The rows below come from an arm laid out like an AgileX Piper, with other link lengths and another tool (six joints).
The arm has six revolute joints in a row. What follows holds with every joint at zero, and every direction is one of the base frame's.
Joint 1 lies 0.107 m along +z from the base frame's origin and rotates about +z.
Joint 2 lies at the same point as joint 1 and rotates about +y.
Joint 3 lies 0.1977 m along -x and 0.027 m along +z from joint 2 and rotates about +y.
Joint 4 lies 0.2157 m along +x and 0.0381 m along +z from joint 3 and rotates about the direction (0.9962, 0, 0.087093).
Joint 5 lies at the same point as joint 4 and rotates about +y.
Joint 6 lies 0.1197 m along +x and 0.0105 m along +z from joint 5 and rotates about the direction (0.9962, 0, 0.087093).
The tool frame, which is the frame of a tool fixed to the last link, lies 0.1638 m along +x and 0.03 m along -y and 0.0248 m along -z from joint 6; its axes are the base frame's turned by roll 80.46, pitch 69.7 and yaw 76.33 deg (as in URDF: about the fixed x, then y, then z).
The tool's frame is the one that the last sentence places.
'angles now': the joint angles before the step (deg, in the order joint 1, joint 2, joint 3, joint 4, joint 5, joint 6). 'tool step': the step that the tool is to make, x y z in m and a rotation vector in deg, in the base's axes. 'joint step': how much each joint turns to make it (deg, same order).
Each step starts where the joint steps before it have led.
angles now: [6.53 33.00 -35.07 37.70 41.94 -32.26]
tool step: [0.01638 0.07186 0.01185 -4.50 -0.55 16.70]
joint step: [10.89 20.39 -14.03 5.50 -0.58 -12.83]
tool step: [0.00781 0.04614 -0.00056 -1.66 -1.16 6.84]
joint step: [8.55 10.26 -6.71 -0.13 -4.13 -2.33]
